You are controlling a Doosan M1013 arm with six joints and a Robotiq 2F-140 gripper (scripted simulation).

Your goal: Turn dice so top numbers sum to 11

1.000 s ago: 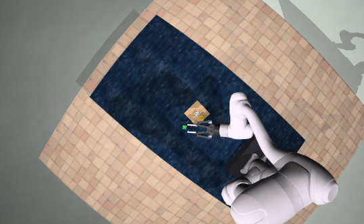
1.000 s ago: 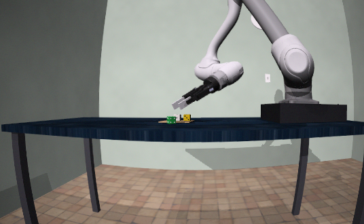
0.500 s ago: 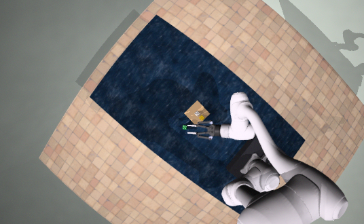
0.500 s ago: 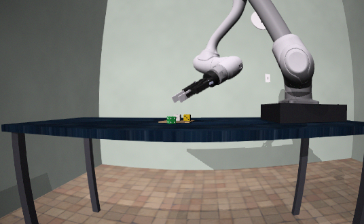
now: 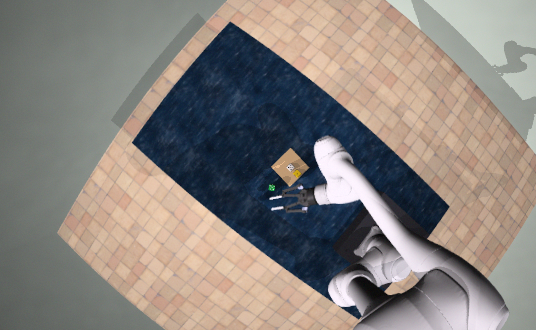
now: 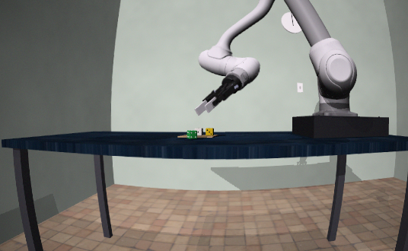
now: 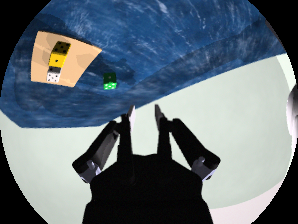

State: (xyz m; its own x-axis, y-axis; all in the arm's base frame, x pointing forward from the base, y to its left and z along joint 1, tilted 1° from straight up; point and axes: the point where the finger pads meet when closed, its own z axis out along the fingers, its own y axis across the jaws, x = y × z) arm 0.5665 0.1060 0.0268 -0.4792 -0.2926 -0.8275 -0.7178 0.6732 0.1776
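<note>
The green die lies 60 mm ahead of my hand, 30 mm to the right of it and 100 mm below it. The rest, counted from my hand: white die 40 mm ahead, 170 mm to the right, 100 mm below; yellow die 170 mm to the right, 100 mm below; tan mat 40 mm ahead, 170 mm to the right, 110 mm below.
</note>
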